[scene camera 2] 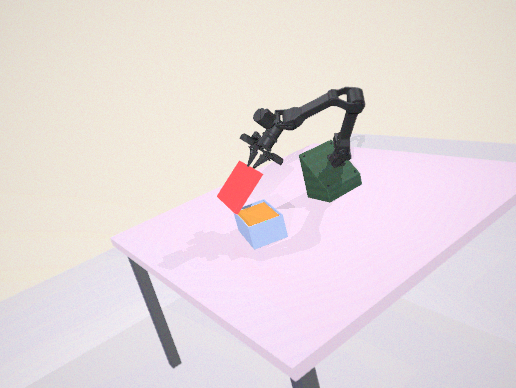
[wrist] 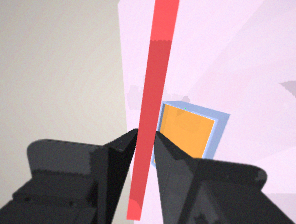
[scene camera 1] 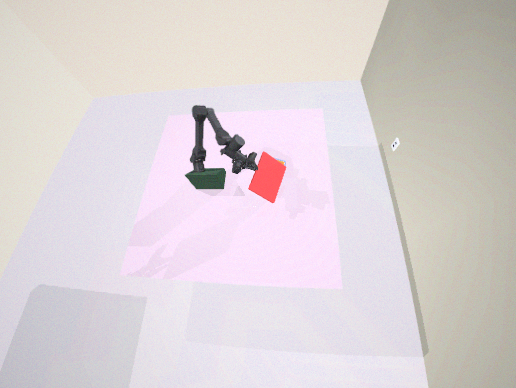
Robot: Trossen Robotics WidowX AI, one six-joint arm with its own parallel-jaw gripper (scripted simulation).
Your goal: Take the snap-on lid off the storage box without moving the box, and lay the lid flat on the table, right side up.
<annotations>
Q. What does my gripper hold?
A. A red lid.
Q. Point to a red lid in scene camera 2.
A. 242, 181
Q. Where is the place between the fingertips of my gripper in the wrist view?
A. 146, 133
</annotations>
